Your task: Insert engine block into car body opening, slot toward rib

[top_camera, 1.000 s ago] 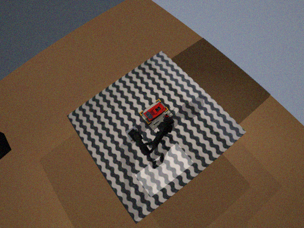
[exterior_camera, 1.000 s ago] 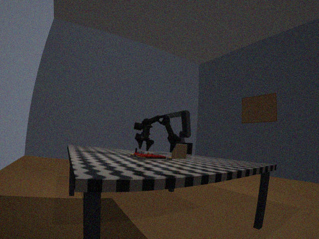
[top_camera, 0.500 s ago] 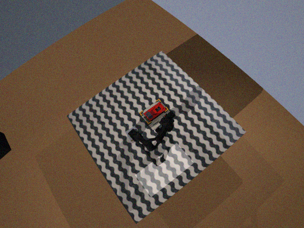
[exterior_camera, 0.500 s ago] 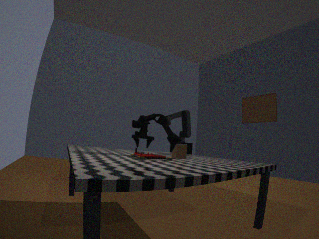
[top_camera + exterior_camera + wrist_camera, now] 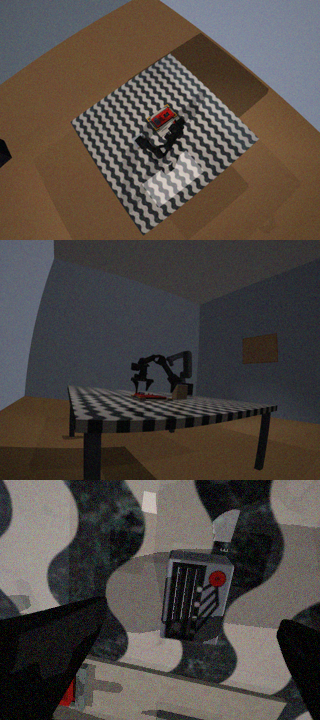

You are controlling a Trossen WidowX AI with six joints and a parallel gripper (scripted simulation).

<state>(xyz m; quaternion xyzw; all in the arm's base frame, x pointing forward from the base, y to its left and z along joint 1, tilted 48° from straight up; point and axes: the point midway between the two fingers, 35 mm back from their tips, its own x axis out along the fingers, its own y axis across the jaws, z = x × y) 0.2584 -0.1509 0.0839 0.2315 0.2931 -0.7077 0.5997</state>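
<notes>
Right now the engine block is 30 mm below my gripper tip.
</notes>
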